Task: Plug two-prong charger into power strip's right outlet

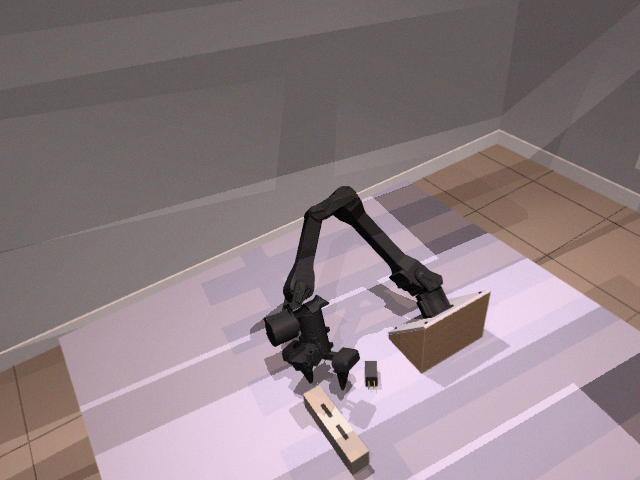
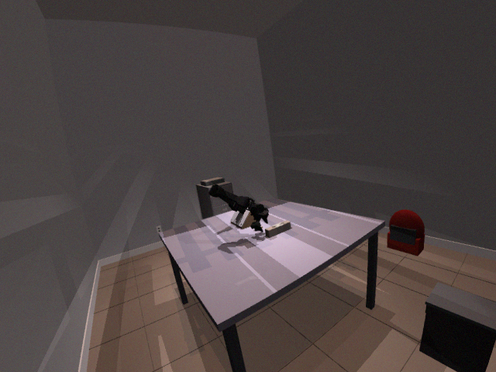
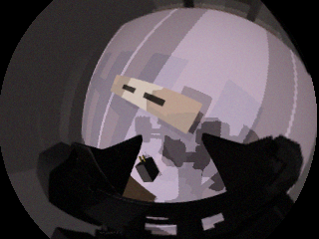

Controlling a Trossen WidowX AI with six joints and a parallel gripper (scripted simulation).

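Right now the dark two-prong charger is 11 cm behind my gripper tip, 1 cm to the left of it and 4 cm below it.
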